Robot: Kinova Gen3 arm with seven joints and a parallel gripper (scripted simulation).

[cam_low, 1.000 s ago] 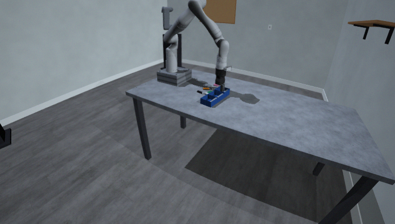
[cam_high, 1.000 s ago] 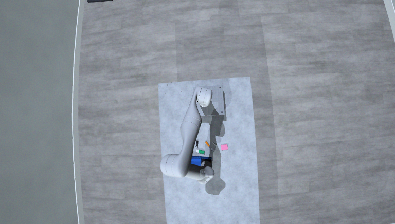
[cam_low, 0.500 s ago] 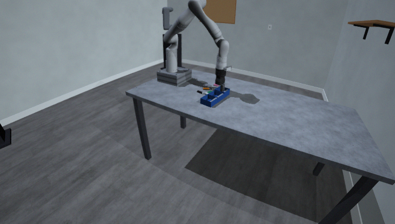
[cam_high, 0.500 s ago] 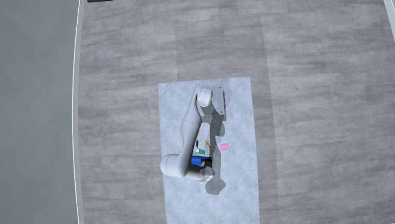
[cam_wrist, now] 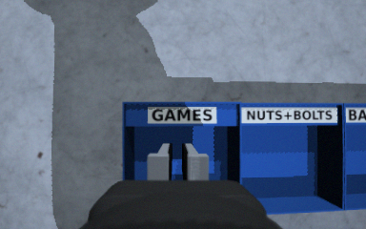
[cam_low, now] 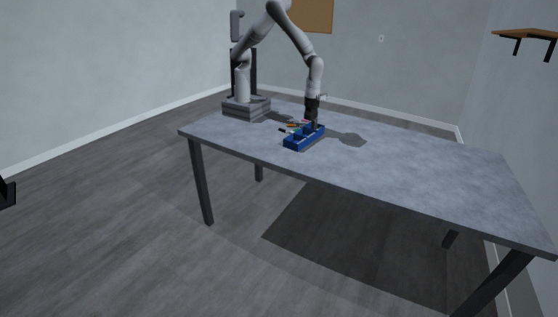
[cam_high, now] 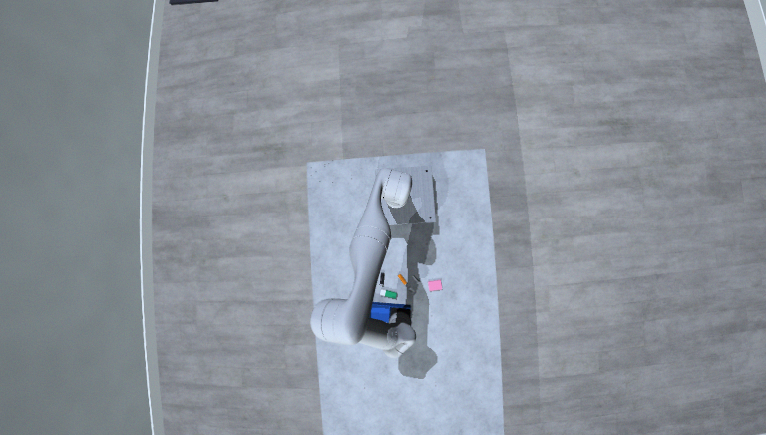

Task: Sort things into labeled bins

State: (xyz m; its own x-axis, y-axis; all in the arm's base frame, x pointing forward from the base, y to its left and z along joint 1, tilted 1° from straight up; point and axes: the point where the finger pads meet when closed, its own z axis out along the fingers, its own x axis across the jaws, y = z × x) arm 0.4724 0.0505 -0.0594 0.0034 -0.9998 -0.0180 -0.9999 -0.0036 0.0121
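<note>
Now: the orange battery 140 mm behind my hand and 30 mm below it. Round my hand: grey block: 100 mm behind, 40 mm to the left, 30 mm below; then black battery: 140 mm behind, 90 mm to the right, 30 mm below; then grey rod: 140 mm behind, 60 mm to the left, 30 mm below.
</note>
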